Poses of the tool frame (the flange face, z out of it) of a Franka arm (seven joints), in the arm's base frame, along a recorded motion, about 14 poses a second.
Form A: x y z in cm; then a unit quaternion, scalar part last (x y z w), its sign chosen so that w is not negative.
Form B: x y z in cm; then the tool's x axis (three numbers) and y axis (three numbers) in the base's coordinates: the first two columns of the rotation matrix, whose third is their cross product. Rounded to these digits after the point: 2 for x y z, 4 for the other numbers.
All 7 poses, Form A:
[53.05, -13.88, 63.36, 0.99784, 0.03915, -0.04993, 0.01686]
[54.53, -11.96, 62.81, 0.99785, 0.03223, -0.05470, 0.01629]
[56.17, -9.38, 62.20, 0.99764, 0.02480, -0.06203, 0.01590]
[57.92, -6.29, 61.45, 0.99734, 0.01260, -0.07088, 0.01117]
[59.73, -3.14, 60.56, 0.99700, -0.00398, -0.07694, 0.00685]
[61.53, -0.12, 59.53, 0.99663, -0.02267, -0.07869, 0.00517]
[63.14, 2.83, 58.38, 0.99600, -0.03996, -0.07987, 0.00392]
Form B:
[53.05, -13.88, 63.36, 0.9919, 0.0764, -0.1010, 0.0798, -0.9964, 0.0297]
[54.53, -11.96, 62.81, 0.9919, 0.0625, -0.1102, 0.0661, -0.9974, 0.0290]
[56.17, -9.38, 62.20, 0.9911, 0.0475, -0.1246, 0.0515, -0.9983, 0.0286]
[57.92, -6.29, 61.45, 0.9896, 0.0235, -0.1417, 0.0267, -0.9994, 0.0205]
[59.73, -3.14, 60.56, 0.9881, -0.0090, -0.1534, -0.0069, -0.9999, 0.0143]
[61.53, -0.12, 59.53, 0.9866, -0.0460, -0.1566, -0.0444, -0.9989, 0.0139]
[63.14, 2.83, 58.38, 0.9840, -0.0802, -0.1588, -0.0790, -0.9968, 0.0142]

